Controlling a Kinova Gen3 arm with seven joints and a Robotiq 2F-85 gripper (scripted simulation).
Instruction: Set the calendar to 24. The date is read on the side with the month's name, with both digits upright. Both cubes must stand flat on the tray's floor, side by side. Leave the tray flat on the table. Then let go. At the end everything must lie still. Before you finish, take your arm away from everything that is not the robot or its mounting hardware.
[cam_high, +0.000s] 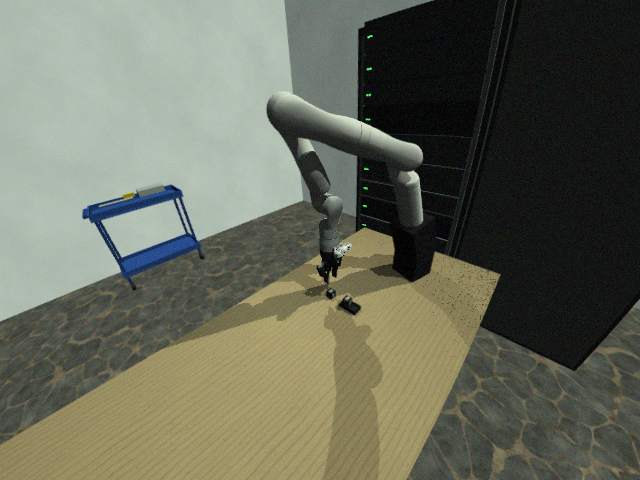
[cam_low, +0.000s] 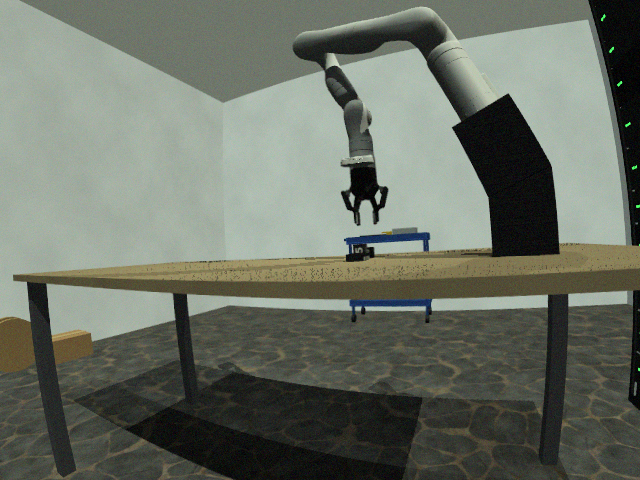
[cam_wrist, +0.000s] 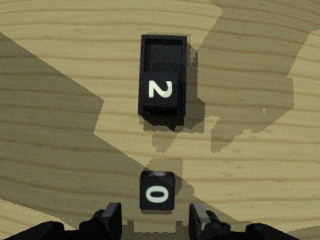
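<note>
My hand is 9 cm above the black cube. Also, from my hand: black tray: 10 cm to the left, 10 cm below, 2 cm ahead; black date cube: 9 cm to the left, 8 cm below, 1 cm ahead.
</note>
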